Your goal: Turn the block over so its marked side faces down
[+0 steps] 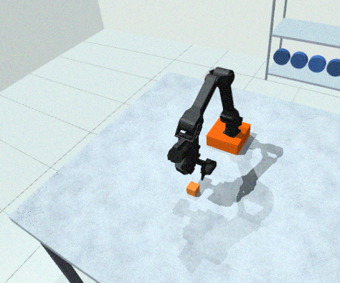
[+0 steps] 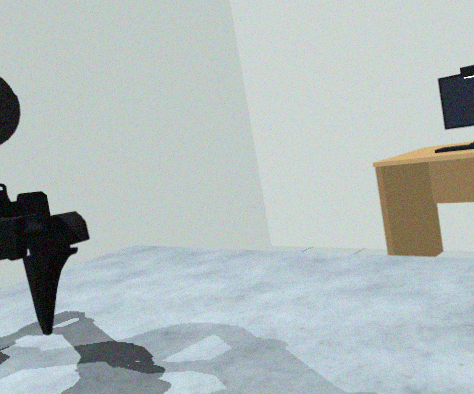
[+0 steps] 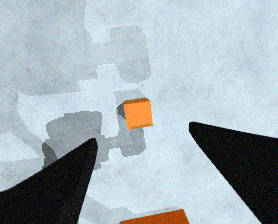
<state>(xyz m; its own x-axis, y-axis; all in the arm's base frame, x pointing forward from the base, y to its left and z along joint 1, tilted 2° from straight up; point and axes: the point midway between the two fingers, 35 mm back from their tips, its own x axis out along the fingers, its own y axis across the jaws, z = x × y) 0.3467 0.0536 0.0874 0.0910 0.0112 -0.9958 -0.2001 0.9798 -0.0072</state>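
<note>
The orange block lies 10 mm behind my gripper tip and 90 mm below it.
</note>
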